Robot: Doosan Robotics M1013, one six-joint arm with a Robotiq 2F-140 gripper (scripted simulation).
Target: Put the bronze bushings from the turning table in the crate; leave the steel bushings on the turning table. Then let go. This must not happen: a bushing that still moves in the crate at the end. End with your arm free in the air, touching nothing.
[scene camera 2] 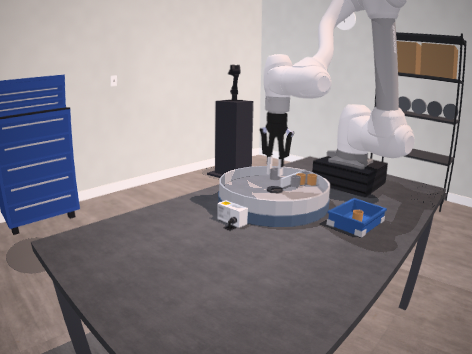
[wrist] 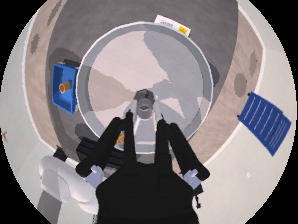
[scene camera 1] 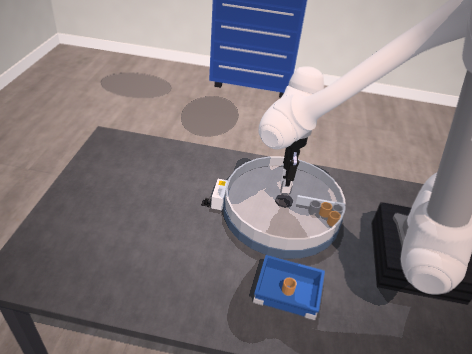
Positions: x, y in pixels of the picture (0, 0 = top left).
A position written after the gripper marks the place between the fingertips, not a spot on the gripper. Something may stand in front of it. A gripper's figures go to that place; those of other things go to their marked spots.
Labels:
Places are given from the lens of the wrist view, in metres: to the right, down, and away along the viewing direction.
gripper [wrist: 144, 106]: -0.01, -0.01, 0.21
round turning table [wrist: 141, 64]: -0.02, -0.12, 0.22
blue crate [wrist: 67, 101]: -0.38, -0.04, 0.30
The marked spots on the blue crate and the round turning table are 0.38 m apart.

